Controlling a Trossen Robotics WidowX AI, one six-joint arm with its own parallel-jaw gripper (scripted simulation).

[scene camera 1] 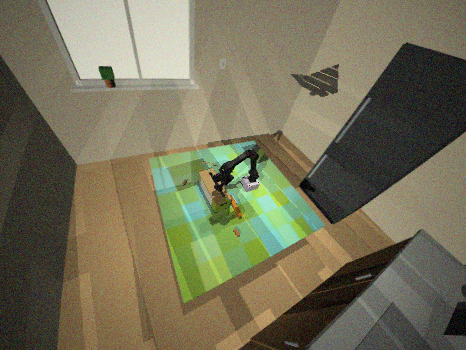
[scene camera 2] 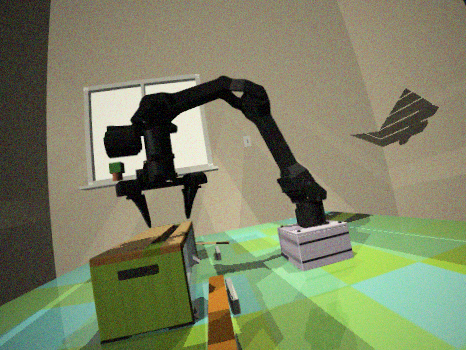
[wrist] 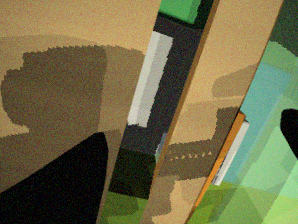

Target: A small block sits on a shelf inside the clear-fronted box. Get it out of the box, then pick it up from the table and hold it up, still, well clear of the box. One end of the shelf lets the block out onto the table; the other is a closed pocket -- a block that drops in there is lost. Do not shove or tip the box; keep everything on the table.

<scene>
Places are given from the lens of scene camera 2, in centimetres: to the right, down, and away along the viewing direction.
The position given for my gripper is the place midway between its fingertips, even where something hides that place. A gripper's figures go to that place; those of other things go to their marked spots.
my gripper (scene camera 2: 170, 222): -14, 10, 41
box (scene camera 2: 146, 283): -14, 17, 28
</scene>
